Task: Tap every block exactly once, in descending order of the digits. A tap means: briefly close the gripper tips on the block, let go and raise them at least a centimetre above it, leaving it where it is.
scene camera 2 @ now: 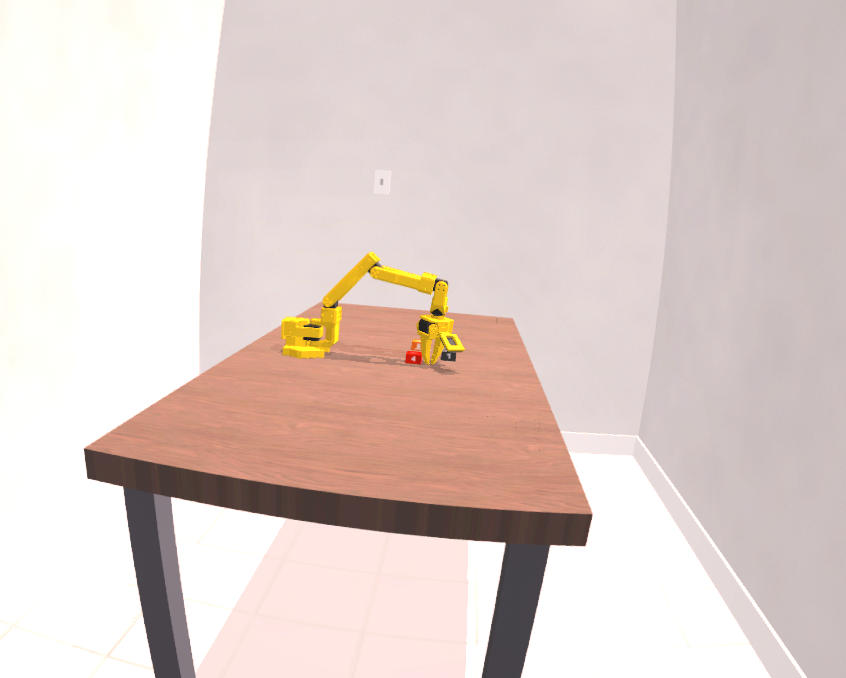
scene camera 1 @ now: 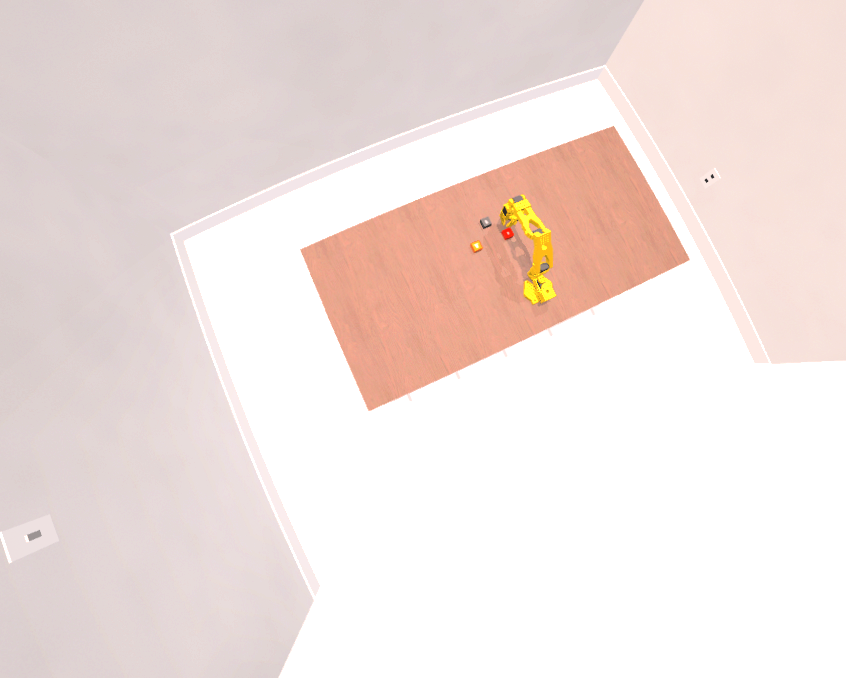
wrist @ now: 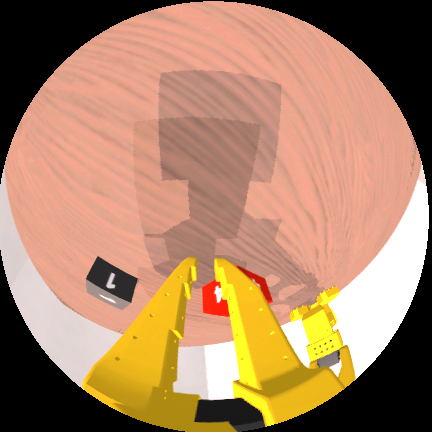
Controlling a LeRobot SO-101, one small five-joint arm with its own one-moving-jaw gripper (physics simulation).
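The red block point(scene camera 1: 507, 233) point(scene camera 2: 413, 358) point(wrist: 215, 299) bears a 4 and sits on the table. The black block point(scene camera 1: 485, 222) point(scene camera 2: 448, 355) point(wrist: 111, 281) bears a 1. The orange block point(scene camera 1: 476, 246) point(scene camera 2: 415, 344) lies beyond the red one in scene camera 2; its digit is not readable. My gripper point(scene camera 1: 505, 223) point(scene camera 2: 430, 362) point(wrist: 205, 260) is low over the table between the red and black blocks in scene camera 2. A narrow V-shaped gap separates its jaws. In the wrist view the right jaw covers part of the red block; the jaws do not press on its two sides.
The brown wooden table point(scene camera 1: 395, 310) point(scene camera 2: 338, 423) carries the blocks and the arm. The arm's yellow base point(scene camera 1: 539, 290) point(scene camera 2: 305, 339) point(wrist: 320, 325) stands near one long edge. Grey walls stand around the table.
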